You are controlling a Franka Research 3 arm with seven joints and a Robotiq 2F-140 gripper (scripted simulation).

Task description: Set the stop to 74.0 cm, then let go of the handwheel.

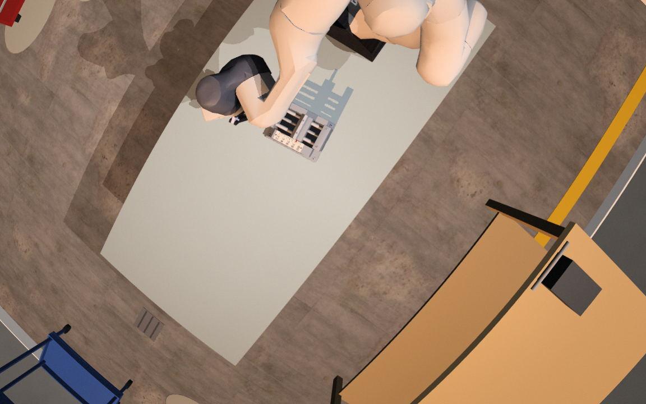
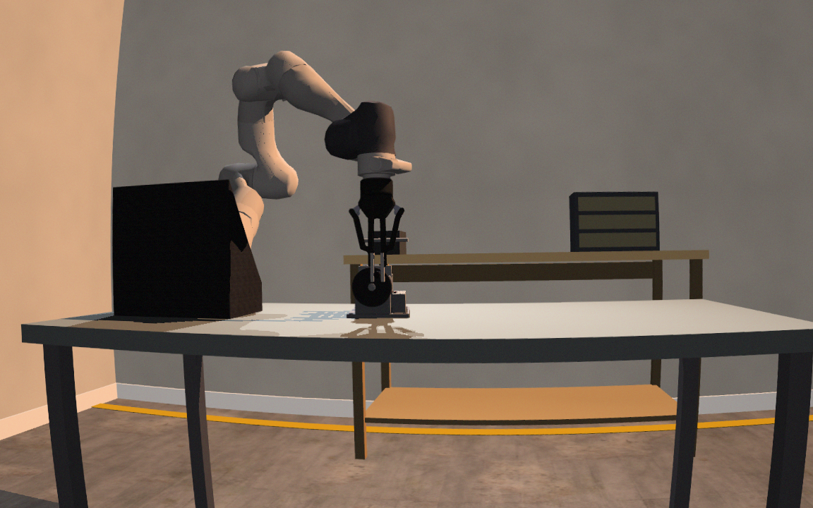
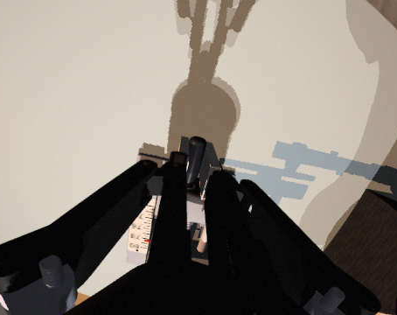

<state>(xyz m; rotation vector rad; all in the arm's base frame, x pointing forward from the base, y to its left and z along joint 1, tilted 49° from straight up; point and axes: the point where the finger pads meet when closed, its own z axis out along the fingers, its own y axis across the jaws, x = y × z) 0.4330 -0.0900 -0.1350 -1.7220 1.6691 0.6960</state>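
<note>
Right now the black handwheel is 2 cm to the left of my hand and 2 cm below it.
</note>
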